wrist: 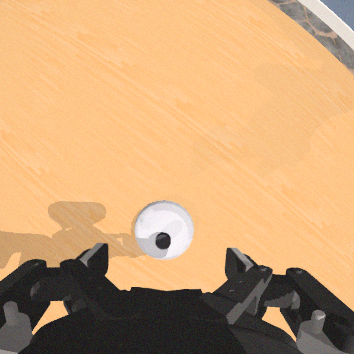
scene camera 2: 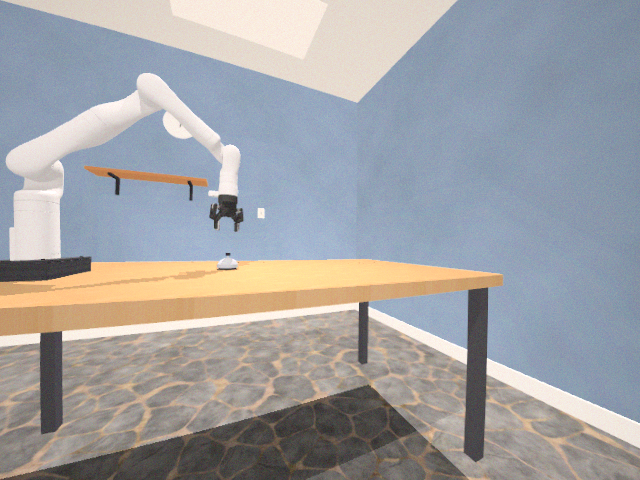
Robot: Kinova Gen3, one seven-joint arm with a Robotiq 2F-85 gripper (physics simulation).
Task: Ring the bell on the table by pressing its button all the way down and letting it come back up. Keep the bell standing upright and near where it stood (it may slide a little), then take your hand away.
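Frame: origin at the arm's base, x ahead, y left, z up, level; centimetres.
Seen in the pictures: gripper, fingertip midpoint: (wrist: 166, 258) (scene camera 2: 227, 231); arm's base at its link origin: (scene camera 2: 38, 259).
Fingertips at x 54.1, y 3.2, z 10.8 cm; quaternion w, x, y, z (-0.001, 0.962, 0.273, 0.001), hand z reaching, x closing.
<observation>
Offsets run from my fingertips to a thing's top centre. Level surfaces: height alone.
The bell {dx +0.4, dy -1.6, dz -9.1 cm} (scene camera 2: 226, 264) (wrist: 160, 220), a low silver-white dome, stands upright on the wooden table {dz -15.7 cm} (scene camera 2: 310, 276) (wrist: 150, 100). Its small black button {dx +0.4, dy -1.6, dz -9.1 cm} (scene camera 2: 227, 254) (wrist: 163, 240) sticks up from the top. My gripper (scene camera 2: 226, 227) (wrist: 166, 258) points straight down and is open and empty. In the scene view its fingertips are above the bell, apart from it, one to each side of the button. In the wrist view the bell shows between the two fingertips and slightly ahead of them.
The arm's dark base plate (scene camera 2: 46, 268) sits at the table's left end. A wooden shelf (scene camera 2: 149, 177) on black brackets and a white round disc (scene camera 2: 175, 126) are on the blue wall behind the arm. The gripper's shadow falls on the table left of the bell in the wrist view.
</observation>
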